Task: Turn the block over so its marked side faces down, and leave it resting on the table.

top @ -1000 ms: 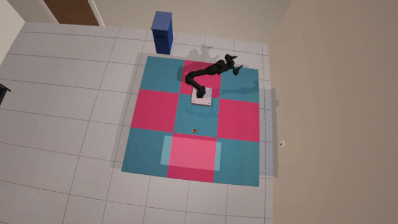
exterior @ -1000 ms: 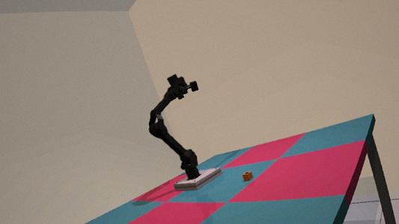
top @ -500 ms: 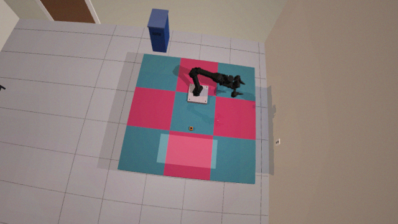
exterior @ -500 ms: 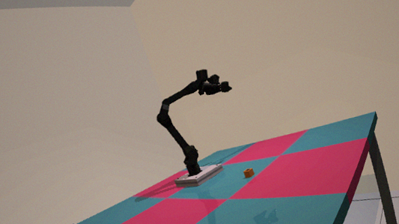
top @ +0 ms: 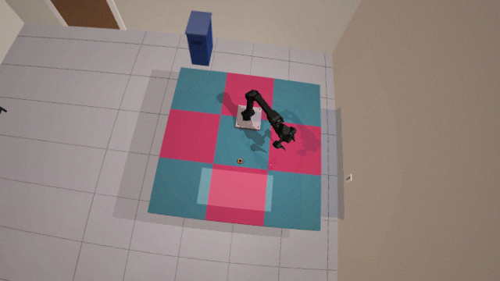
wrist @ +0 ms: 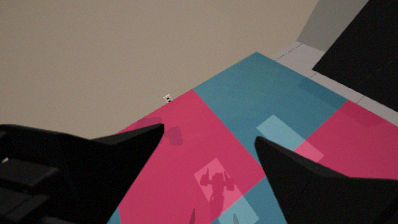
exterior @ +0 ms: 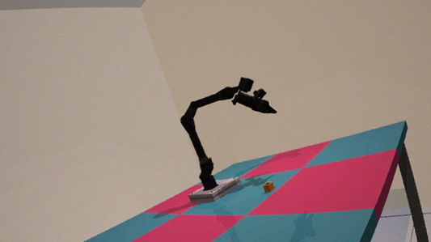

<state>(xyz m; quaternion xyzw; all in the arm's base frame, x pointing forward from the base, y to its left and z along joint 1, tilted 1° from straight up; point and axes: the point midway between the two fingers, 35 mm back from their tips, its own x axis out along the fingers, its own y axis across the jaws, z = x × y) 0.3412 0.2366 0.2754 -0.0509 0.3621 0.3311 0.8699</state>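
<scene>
Now: gripper tip 10 mm short of the block, 340 mm to the left of it and 270 mm above it.
</scene>
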